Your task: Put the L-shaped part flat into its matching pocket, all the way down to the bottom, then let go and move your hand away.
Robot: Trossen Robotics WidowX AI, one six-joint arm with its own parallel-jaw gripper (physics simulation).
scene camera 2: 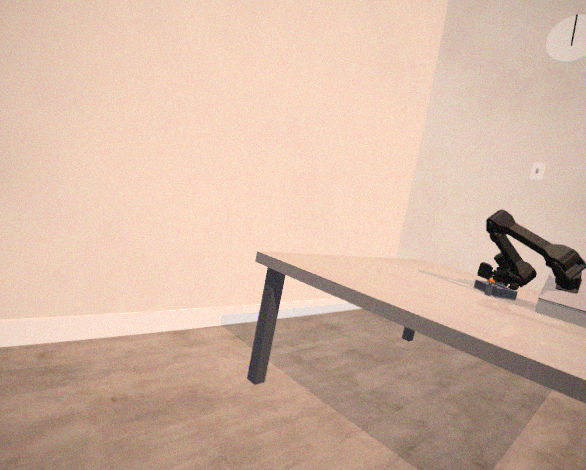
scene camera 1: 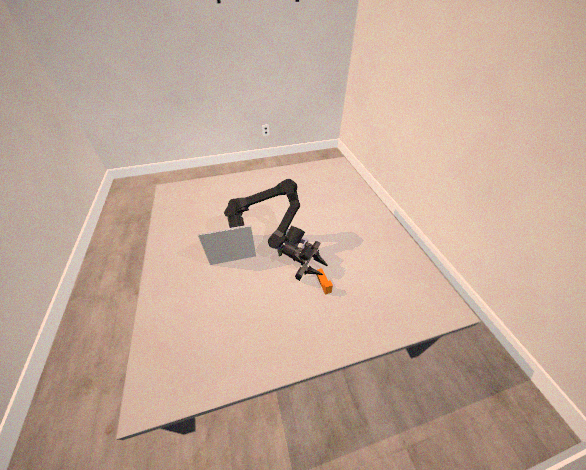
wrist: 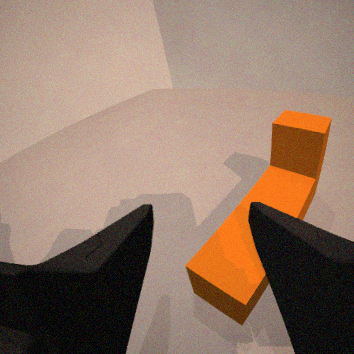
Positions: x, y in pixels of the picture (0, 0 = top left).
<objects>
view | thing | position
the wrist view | gripper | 201, 212
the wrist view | orange L-shaped part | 226, 272
</objects>
